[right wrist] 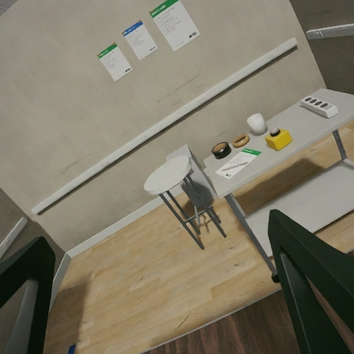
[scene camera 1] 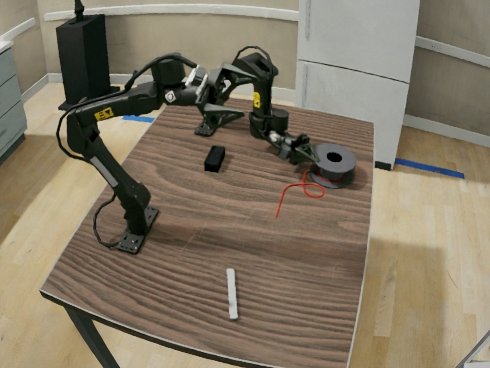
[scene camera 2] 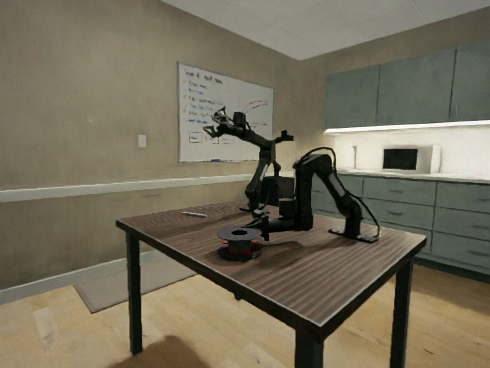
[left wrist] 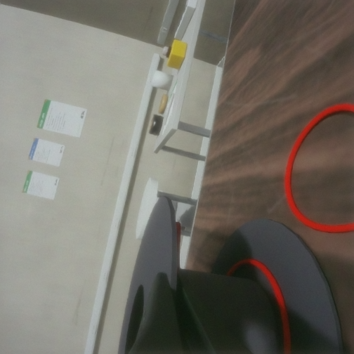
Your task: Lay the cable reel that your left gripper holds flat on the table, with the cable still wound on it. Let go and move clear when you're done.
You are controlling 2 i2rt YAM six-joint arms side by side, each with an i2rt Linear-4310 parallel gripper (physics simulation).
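Frame: origin at the left arm's base, x ahead, y left, z up, level; centimetres.
Seen in the pictures: left gripper, fingertip midpoint: [scene camera 1: 318, 162] [scene camera 2: 241, 227]; right gripper, fingertip midpoint: [scene camera 1: 251, 95] [scene camera 2: 207, 123]; left arm's base, origin of the base link: [scene camera 2: 351, 235]; right arm's base, origin of the base link: [scene camera 1: 138, 229].
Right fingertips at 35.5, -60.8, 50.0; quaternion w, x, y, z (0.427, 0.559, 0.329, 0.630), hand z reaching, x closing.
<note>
Pixels of each thing's middle, then the offset from my right fingertips to it, as dx, dy, dz. "spot": a spot on its surface instead. Level surfaces: height alone.
- dark grey cable reel, body centre: [scene camera 1: 332, 165] [scene camera 2: 239, 241] +14.9, +44.9, -46.3
- Red cable, surface spot: [scene camera 1: 282, 196] spot: +1.9, +27.6, -49.7
- table, its level: dz -50.0
- black block, body centre: [scene camera 1: 214, 158] -24.5, +37.0, -48.3
- white bar, body centre: [scene camera 1: 232, 294] [scene camera 2: 193, 214] +0.4, -14.1, -49.4
The dark grey cable reel [scene camera 1: 346, 156] [scene camera 2: 240, 245] [left wrist: 155, 240] stands with its axis upright near the table's right edge in scene camera 1. Its lower flange is at the table top; a small gap beneath cannot be ruled out. Red cable [scene camera 1: 283, 196] [left wrist: 290, 170] is wound around the hub, and a loose looped tail lies on the table [scene camera 1: 300, 240]. My left gripper [scene camera 1: 315, 155] [scene camera 2: 254, 226] [left wrist: 166, 284] is shut on the upper flange's rim; the flange hides part of the fingers. My right gripper [scene camera 1: 242, 97] [scene camera 2: 214, 119] [right wrist: 155, 234] is open and empty, high above the table.
A black block [scene camera 1: 215, 159] lies between the arms. A white bar [scene camera 1: 232, 295] [scene camera 2: 194, 214] lies toward the front in scene camera 1. The right arm [scene camera 1: 135, 100] reaches above the table. A white stool [right wrist: 167, 175] and a grey side table [right wrist: 300, 130] stand beyond the table.
</note>
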